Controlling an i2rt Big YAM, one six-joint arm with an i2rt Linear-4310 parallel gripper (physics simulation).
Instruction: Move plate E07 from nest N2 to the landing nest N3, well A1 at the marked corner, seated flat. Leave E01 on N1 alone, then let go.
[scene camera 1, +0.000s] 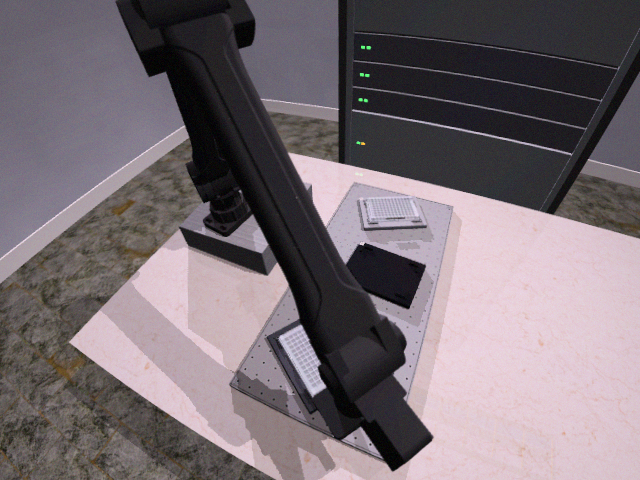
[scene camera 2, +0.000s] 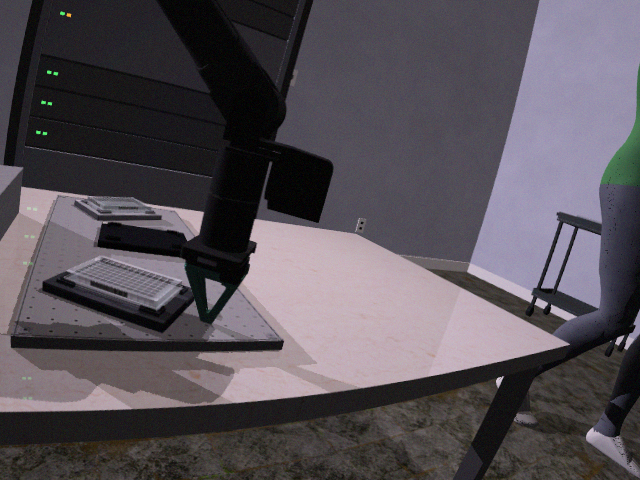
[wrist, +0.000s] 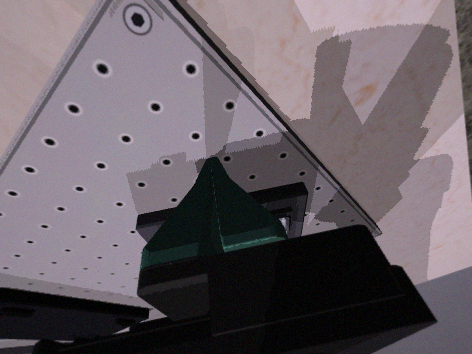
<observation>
My gripper shows in scene camera 1 (350, 412), in scene camera 2 and in the wrist view. The same spot on my gripper: (wrist: 220, 250) is (scene camera 2: 202, 280).
</observation>
